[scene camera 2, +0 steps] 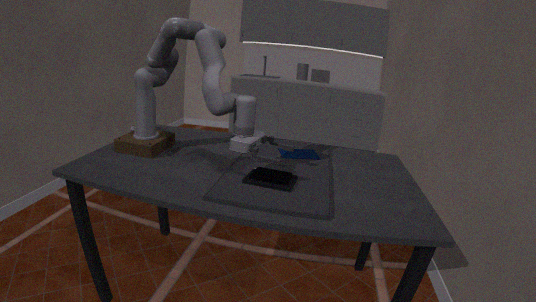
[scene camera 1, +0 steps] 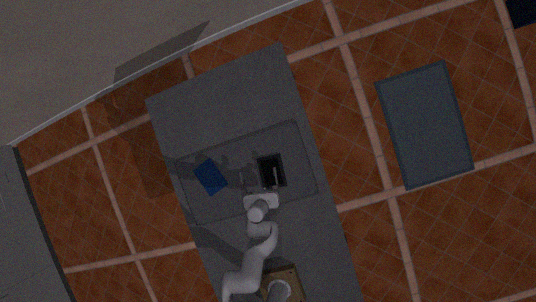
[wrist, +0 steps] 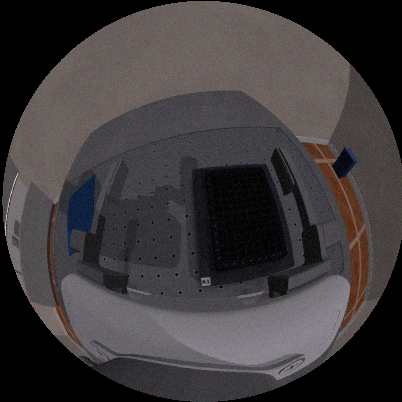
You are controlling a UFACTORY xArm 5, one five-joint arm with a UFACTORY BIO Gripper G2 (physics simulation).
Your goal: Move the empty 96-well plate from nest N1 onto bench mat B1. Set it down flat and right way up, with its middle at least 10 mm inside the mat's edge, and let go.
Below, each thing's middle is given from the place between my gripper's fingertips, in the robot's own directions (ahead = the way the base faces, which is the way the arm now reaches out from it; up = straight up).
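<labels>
The black 96-well plate (wrist: 245, 227) is 40 mm behind my hand, 40 mm to the right of it and 60 mm below it. Dark nest N1 (wrist: 202, 224) is 80 mm below my hand, and it's also 40 mm to the right of it and 40 mm behind it. As for blue bench mat B1 (scene camera 1: 208, 174), that's 280 mm to the left of my hand, 30 mm ahead of it and 80 mm below it.
</labels>
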